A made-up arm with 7 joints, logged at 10 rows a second.
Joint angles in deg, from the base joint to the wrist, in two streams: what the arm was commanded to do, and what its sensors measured. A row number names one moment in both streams.
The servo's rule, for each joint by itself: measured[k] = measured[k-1] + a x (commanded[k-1-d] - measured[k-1]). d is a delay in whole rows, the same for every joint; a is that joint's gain. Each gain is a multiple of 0.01, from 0.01 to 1. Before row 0 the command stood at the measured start. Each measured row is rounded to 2 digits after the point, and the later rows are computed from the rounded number. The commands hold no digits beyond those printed.
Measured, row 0:
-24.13 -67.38 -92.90 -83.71 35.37 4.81 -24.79
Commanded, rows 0 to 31:
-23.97 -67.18 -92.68 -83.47 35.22 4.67 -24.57
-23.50 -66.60 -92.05 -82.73 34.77 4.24 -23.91
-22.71 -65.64 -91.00 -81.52 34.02 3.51 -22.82
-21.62 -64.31 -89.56 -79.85 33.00 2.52 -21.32
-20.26 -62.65 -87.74 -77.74 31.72 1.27 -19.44
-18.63 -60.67 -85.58 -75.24 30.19 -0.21 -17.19
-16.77 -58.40 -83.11 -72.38 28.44 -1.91 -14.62
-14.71 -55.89 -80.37 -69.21 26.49 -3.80 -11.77
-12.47 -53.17 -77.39 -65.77 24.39 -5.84 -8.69
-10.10 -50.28 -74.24 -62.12 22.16 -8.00 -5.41
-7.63 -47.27 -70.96 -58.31 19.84 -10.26 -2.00
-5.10 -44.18 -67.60 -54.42 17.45 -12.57 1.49
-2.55 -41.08 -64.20 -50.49 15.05 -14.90 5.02
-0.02 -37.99 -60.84 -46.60 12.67 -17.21 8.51
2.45 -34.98 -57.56 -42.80 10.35 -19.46 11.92
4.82 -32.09 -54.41 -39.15 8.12 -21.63 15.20
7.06 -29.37 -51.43 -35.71 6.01 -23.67 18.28
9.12 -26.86 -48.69 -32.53 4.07 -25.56 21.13
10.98 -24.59 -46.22 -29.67 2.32 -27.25 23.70
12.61 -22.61 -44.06 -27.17 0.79 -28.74 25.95
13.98 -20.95 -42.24 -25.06 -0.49 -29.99 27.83
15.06 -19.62 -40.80 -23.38 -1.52 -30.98 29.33
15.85 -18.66 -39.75 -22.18 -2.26 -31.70 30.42
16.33 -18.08 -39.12 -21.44 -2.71 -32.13 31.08
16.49 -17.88 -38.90 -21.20 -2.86 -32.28 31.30
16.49 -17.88 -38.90 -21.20 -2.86 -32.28 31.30
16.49 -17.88 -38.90 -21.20 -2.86 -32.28 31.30
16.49 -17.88 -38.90 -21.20 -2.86 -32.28 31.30
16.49 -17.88 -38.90 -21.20 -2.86 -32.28 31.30
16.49 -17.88 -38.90 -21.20 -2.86 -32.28 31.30
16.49 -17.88 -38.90 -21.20 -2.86 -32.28 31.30
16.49 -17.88 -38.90 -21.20 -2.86 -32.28 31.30
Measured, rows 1 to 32:
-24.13 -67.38 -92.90 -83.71 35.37 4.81 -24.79
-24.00 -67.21 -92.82 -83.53 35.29 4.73 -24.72
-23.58 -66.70 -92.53 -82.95 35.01 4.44 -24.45
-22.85 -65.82 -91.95 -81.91 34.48 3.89 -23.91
-21.82 -64.57 -91.04 -80.41 33.68 3.08 -23.06
-20.51 -62.98 -89.79 -78.46 32.62 2.01 -21.87
-18.93 -61.06 -88.19 -76.11 31.31 0.70 -20.33
-17.12 -58.85 -86.26 -73.39 29.76 -0.84 -18.45
-15.10 -56.39 -84.02 -70.34 27.99 -2.59 -16.25
-12.89 -53.72 -81.50 -67.00 26.05 -4.51 -13.76
-10.55 -50.86 -78.74 -63.44 23.95 -6.57 -11.00
-8.10 -47.88 -75.78 -59.70 21.73 -8.75 -8.03
-5.58 -44.81 -72.67 -55.85 19.42 -11.00 -4.89
-3.03 -41.71 -69.45 -51.94 17.06 -13.30 -1.62
-0.50 -38.62 -66.18 -48.04 14.69 -15.61 1.72
1.98 -35.60 -62.90 -44.21 12.35 -17.88 5.09
4.37 -32.69 -59.67 -40.52 10.07 -20.09 8.43
6.63 -29.93 -56.54 -37.01 7.88 -22.20 11.68
8.72 -27.38 -53.56 -33.74 5.82 -24.18 14.80
10.62 -25.06 -50.77 -30.77 3.93 -25.99 17.74
12.29 -23.03 -48.22 -28.14 2.23 -27.61 20.45
13.71 -21.30 -45.95 -25.89 0.76 -29.01 22.89
14.84 -19.91 -43.99 -24.06 -0.47 -30.17 25.02
15.69 -18.87 -42.38 -22.69 -1.44 -31.07 26.80
16.23 -18.21 -41.14 -21.78 -2.13 -31.70 28.21
16.45 -17.94 -40.29 -21.36 -2.52 -32.04 29.23
16.48 -17.89 -39.76 -21.24 -2.70 -32.18 29.91
16.49 -17.88 -39.43 -21.21 -2.79 -32.24 30.37
16.49 -17.88 -39.23 -21.20 -2.83 -32.26 30.68
16.49 -17.88 -39.10 -21.20 -2.85 -32.27 30.88
16.49 -17.88 -39.02 -21.20 -2.86 -32.28 31.02
16.49 -17.88 -38.97 -21.20 -2.86 -32.28 31.11
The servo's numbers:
d 1
a 0.84 0.83 0.38 0.73 0.54 0.59 0.33

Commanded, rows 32 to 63:
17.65 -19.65 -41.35 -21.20 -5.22 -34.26 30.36
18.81 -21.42 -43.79 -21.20 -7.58 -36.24 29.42
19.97 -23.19 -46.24 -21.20 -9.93 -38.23 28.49
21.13 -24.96 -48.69 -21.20 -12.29 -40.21 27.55
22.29 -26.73 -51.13 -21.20 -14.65 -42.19 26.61
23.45 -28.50 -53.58 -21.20 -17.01 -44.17 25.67
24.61 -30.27 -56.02 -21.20 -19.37 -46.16 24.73
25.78 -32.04 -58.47 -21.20 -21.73 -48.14 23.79
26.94 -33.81 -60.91 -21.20 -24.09 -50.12 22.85
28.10 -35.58 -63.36 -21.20 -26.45 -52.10 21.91
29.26 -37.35 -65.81 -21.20 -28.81 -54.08 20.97
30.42 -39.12 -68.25 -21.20 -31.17 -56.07 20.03
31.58 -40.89 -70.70 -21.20 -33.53 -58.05 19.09
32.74 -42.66 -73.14 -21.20 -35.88 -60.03 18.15
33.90 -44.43 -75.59 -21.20 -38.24 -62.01 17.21
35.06 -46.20 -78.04 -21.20 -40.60 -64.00 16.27
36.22 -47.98 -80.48 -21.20 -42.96 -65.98 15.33
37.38 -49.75 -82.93 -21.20 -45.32 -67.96 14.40
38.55 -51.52 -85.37 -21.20 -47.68 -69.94 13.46
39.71 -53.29 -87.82 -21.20 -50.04 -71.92 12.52
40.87 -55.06 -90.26 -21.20 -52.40 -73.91 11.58
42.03 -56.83 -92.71 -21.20 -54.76 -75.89 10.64
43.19 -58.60 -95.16 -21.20 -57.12 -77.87 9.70
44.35 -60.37 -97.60 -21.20 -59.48 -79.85 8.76
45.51 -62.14 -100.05 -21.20 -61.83 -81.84 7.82
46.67 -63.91 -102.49 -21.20 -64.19 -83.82 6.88
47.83 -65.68 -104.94 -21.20 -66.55 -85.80 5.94
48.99 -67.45 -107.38 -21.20 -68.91 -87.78 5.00
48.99 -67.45 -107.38 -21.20 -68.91 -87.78 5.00
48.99 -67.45 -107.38 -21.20 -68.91 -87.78 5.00
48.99 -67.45 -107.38 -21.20 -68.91 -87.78 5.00
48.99 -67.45 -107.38 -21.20 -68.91 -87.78 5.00
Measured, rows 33 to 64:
16.49 -17.88 -38.94 -21.20 -2.86 -32.28 31.17
17.46 -19.35 -39.86 -21.20 -4.13 -33.45 30.90
18.59 -21.07 -41.35 -21.20 -5.99 -35.10 30.41
19.75 -22.83 -43.21 -21.20 -8.12 -36.95 29.78
20.91 -24.60 -45.29 -21.20 -10.37 -38.87 29.04
22.07 -26.37 -47.51 -21.20 -12.68 -40.83 28.24
23.23 -28.14 -49.82 -21.20 -15.02 -42.80 27.39
24.39 -29.91 -52.18 -21.20 -17.37 -44.78 26.51
25.56 -31.68 -54.57 -21.20 -19.72 -46.76 25.61
26.72 -33.45 -56.98 -21.20 -22.08 -48.74 24.70
27.88 -35.22 -59.40 -21.20 -24.44 -50.72 23.78
29.04 -36.99 -61.84 -21.20 -26.80 -52.70 22.85
30.20 -38.76 -64.28 -21.20 -29.16 -54.69 21.92
31.36 -40.53 -66.72 -21.20 -31.52 -56.67 20.99
32.52 -42.30 -69.16 -21.20 -33.87 -58.65 20.05
33.68 -44.07 -71.60 -21.20 -36.23 -60.63 19.11
34.84 -45.84 -74.05 -21.20 -38.59 -62.62 18.17
36.00 -47.62 -76.49 -21.20 -40.95 -64.60 17.23
37.16 -49.39 -78.94 -21.20 -43.31 -66.58 16.30
38.33 -51.16 -81.38 -21.20 -45.67 -68.56 15.36
39.49 -52.93 -83.83 -21.20 -48.03 -70.54 14.42
40.65 -54.70 -86.27 -21.20 -50.39 -72.53 13.48
41.81 -56.47 -88.72 -21.20 -52.75 -74.51 12.54
42.97 -58.24 -91.17 -21.20 -55.11 -76.49 11.60
44.13 -60.01 -93.61 -21.20 -57.47 -78.47 10.66
45.29 -61.78 -96.06 -21.20 -59.82 -80.46 9.72
46.45 -63.55 -98.50 -21.20 -62.18 -82.44 8.78
47.61 -65.32 -100.95 -21.20 -64.54 -84.42 7.84
48.77 -67.09 -103.39 -21.20 -66.90 -86.40 6.90
48.95 -67.39 -104.91 -21.20 -67.99 -87.21 6.27
48.98 -67.44 -105.85 -21.20 -68.49 -87.55 5.85
48.99 -67.45 -106.43 -21.20 -68.72 -87.69 5.57

